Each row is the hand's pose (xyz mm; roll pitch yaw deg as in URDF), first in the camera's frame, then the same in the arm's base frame.
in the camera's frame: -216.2 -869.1 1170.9 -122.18 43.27 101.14
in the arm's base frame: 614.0 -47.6 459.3 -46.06 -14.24 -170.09
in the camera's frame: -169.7 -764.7 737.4 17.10 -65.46 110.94
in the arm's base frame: 274.5 -338.8 428.7 134.39 -11.87 76.55
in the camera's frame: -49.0 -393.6 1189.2 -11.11 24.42 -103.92
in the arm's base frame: 219.5 252.2 365.4 -98.89 -4.79 -59.63
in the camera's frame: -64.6 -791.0 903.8 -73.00 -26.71 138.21
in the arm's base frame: 378.6 -208.5 321.0 51.49 -48.44 102.30
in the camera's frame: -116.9 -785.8 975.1 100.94 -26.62 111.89
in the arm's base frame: 421.8 -151.8 373.5 -154.30 -27.03 114.71
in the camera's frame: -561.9 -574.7 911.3 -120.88 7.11 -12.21
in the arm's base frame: 268.9 -122.7 845.1 86.00 82.08 -98.46
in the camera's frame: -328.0 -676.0 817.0 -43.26 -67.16 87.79
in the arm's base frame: 268.0 -237.1 598.6 52.65 -2.53 77.60
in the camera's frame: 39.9 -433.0 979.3 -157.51 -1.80 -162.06
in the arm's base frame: 119.7 65.9 271.5 108.98 -63.37 -31.17
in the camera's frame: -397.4 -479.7 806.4 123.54 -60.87 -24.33
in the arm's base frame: 111.6 -140.2 696.7 105.72 27.91 46.32
